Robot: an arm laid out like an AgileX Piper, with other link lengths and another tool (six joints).
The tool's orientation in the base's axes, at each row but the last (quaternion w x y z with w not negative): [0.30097, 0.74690, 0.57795, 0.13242]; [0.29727, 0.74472, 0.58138, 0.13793]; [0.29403, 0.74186, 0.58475, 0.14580]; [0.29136, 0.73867, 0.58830, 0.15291]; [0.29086, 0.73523, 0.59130, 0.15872]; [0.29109, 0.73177, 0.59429, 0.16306]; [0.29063, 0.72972, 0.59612, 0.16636]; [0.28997, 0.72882, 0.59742, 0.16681]
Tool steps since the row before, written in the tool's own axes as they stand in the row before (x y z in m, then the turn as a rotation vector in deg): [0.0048, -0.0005, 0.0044, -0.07, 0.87, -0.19]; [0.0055, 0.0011, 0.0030, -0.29, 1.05, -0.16]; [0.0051, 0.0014, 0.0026, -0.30, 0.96, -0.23]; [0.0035, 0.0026, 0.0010, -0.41, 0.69, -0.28]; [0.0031, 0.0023, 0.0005, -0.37, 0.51, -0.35]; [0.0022, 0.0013, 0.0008, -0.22, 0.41, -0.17]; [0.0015, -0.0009, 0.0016, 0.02, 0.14, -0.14]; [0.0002, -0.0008, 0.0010, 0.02, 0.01, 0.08]
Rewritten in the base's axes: [0.0034, 0.0033, -0.0045, 0.56, -0.14, 0.68]; [0.0041, 0.0042, -0.0025, 0.65, -0.38, 0.80]; [0.0039, 0.0040, -0.0018, 0.54, -0.36, 0.80]; [0.0035, 0.0027, 0.0004, 0.27, -0.42, 0.69]; [0.0029, 0.0026, 0.0007, 0.10, -0.34, 0.63]; [0.0020, 0.0018, -0.0001, 0.17, -0.22, 0.41]; [0.0006, 0.0012, -0.0020, 0.03, 0.03, 0.19]; [0.0000, 0.0001, -0.0013, 0.06, 0.00, -0.06]
